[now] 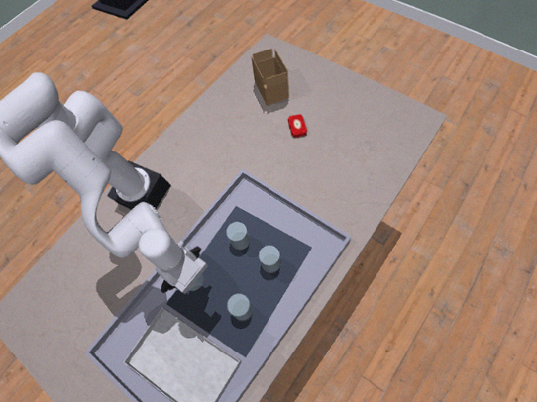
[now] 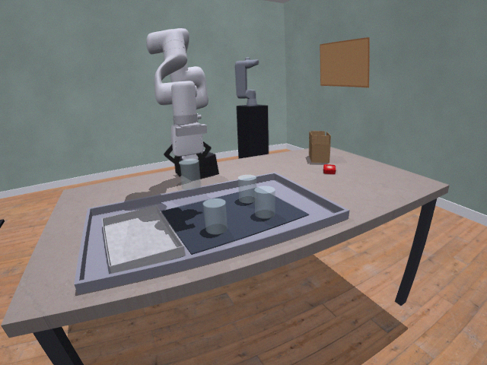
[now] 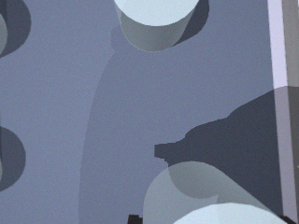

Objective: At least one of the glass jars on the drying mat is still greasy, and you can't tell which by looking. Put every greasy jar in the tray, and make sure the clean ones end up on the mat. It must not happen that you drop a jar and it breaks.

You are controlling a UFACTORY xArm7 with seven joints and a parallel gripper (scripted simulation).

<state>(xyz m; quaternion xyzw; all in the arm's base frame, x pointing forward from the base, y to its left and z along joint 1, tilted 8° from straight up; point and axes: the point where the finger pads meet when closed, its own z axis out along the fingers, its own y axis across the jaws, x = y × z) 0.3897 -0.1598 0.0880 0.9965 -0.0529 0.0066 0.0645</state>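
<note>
Right now the white tray is 90 mm ahead of my hand, 220 mm to the right of it and 150 mm below it. Also, from my hand: dark drying mat (90 mm ahead, 100 mm to the left, 150 mm below); then small red object (20 mm behind, 730 mm to the left, 140 mm below).
</note>
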